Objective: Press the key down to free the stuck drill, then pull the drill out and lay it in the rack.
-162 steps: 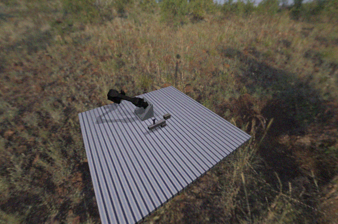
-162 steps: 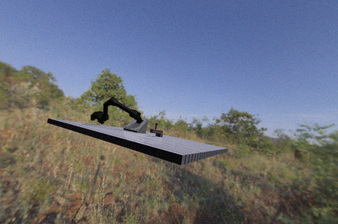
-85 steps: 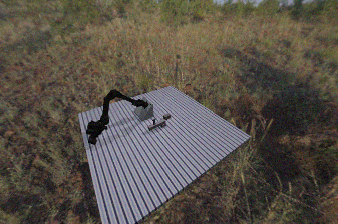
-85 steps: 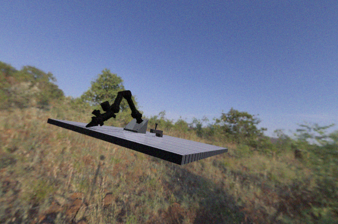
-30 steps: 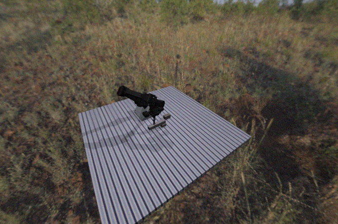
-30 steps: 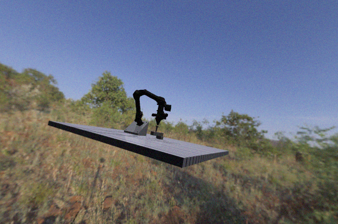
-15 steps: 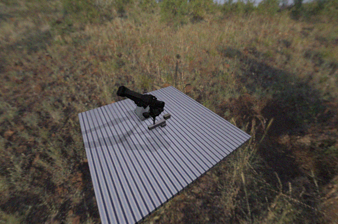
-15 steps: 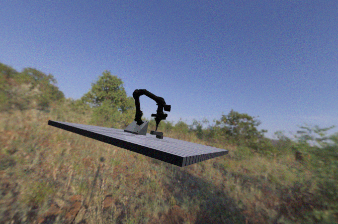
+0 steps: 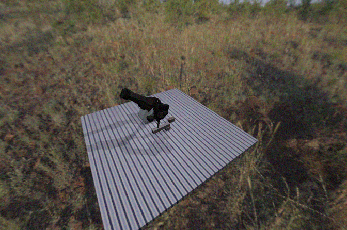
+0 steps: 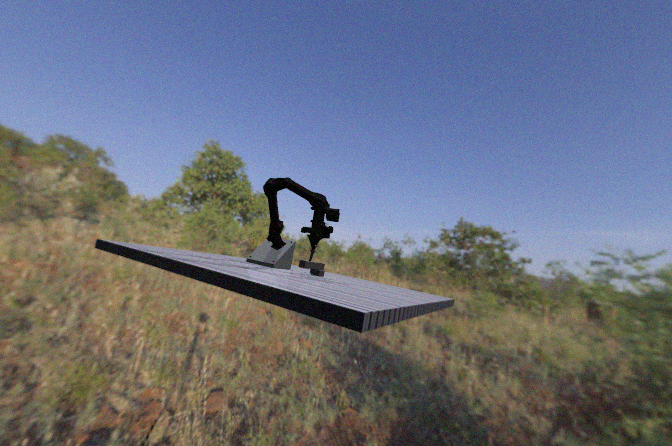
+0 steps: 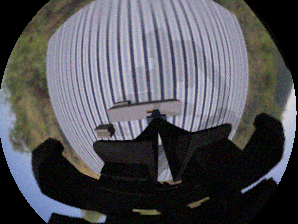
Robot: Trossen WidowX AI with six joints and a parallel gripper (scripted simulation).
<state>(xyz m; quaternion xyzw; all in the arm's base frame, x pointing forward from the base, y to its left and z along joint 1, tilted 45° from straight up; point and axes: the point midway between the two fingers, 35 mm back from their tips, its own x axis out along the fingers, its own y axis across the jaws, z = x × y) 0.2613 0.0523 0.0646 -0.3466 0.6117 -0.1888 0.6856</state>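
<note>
Now: gripper tip 30 mm above the dark drill. Round my gripper tip: grey block: 180 mm to the left, 110 mm below, 110 mm behind.
</note>
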